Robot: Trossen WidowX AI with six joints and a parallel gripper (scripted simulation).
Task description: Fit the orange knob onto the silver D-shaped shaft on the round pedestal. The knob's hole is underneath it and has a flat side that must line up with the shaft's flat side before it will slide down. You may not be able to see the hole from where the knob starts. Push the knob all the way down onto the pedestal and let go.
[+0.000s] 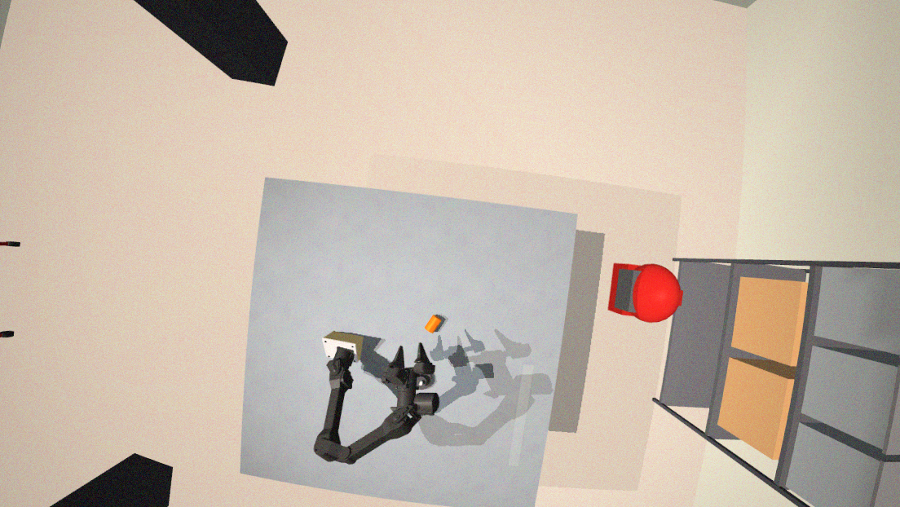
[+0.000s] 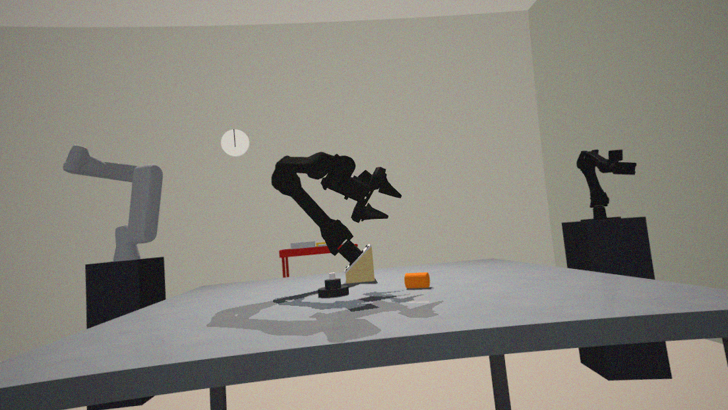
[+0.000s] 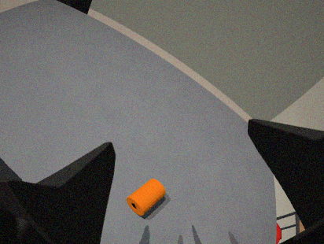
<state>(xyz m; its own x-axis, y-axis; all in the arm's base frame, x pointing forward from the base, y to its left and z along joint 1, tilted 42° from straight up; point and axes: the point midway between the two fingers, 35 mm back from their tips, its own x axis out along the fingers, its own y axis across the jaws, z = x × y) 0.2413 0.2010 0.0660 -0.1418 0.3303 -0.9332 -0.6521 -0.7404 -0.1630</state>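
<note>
Now: gripper tip 6 cm short of the orange knob, 5 cm to the right of it and 21 cm above it. From my gripper tip the other things lie so: round black pedestal (6 cm ahead, 19 cm to the right, 20 cm below).
</note>
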